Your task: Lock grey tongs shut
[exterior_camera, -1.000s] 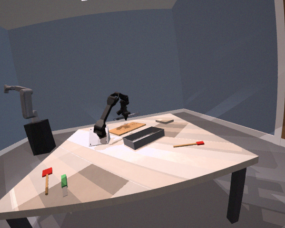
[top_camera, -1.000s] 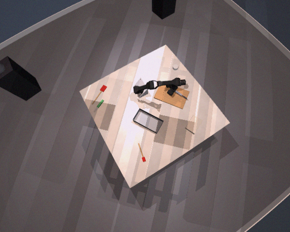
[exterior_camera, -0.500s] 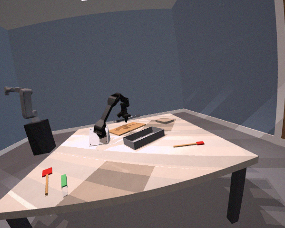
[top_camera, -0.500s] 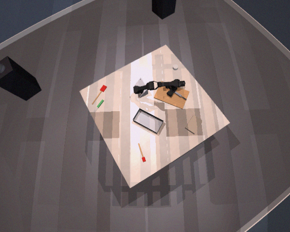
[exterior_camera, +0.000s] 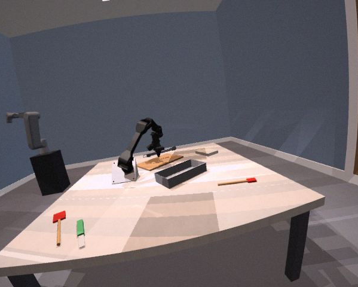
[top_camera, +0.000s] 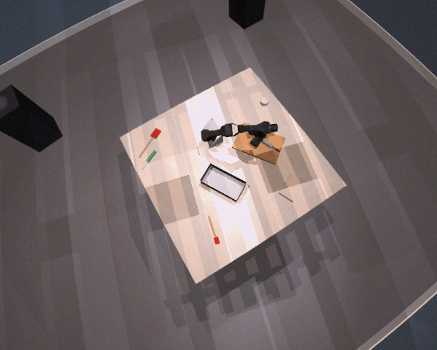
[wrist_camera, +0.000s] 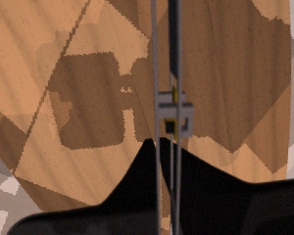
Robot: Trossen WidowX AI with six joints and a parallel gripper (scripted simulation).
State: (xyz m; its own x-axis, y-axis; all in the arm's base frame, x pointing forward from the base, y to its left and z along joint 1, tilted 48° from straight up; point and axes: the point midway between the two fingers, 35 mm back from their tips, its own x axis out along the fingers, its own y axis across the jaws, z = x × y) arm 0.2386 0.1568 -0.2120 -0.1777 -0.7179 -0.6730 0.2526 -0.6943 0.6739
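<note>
Right now the wooden board is 40 mm below my gripper tip. The rest, counted from my gripper tip: flat white slab: 430 mm ahead, 40 mm to the right, 30 mm below; then roasting tin: 420 mm to the right, 90 mm ahead, 20 mm below; then white disc: 280 mm to the left, 260 mm behind, 30 mm below.
</note>
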